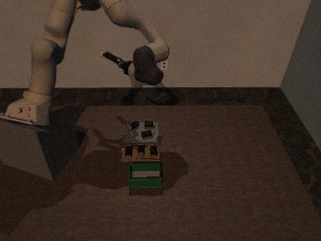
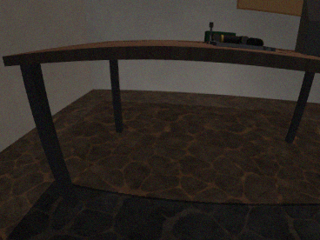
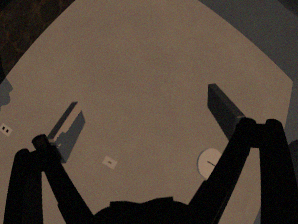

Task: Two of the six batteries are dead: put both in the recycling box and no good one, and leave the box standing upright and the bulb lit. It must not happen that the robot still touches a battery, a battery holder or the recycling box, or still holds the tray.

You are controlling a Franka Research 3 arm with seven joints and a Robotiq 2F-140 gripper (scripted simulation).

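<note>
My gripper is now 26 cm short of the yellow bulb, 34 cm to the left of it and 26 cm above it. Also, from my hand: grey tray (17 cm ahead, 20 cm to the right, 34 cm below); then green recycling box (20 cm ahead, 53 cm to the right, 33 cm below).
</note>
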